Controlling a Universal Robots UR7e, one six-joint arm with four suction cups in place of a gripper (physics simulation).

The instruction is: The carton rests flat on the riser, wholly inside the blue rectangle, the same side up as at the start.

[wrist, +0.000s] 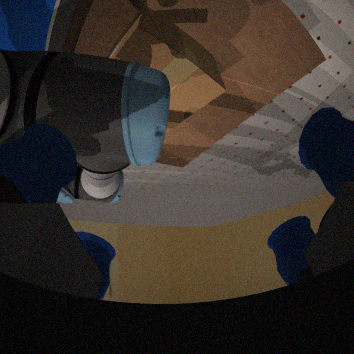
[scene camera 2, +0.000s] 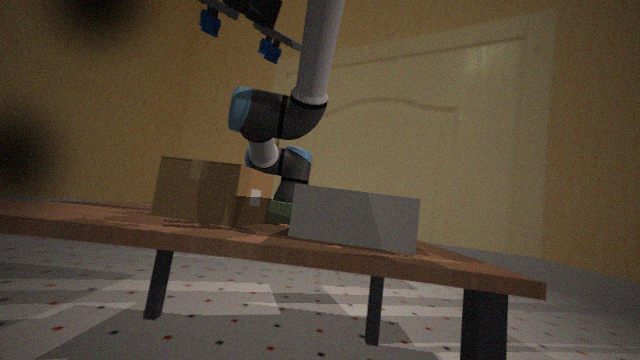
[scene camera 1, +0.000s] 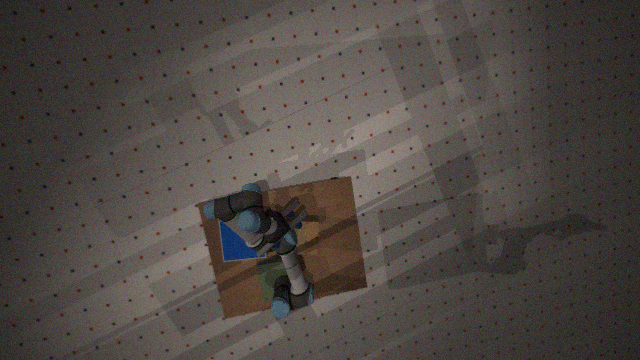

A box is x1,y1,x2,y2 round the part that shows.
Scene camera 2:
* brown carton: 227,194 [150,156,272,226], on the table
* grey riser: 386,222 [288,183,420,254], on the table
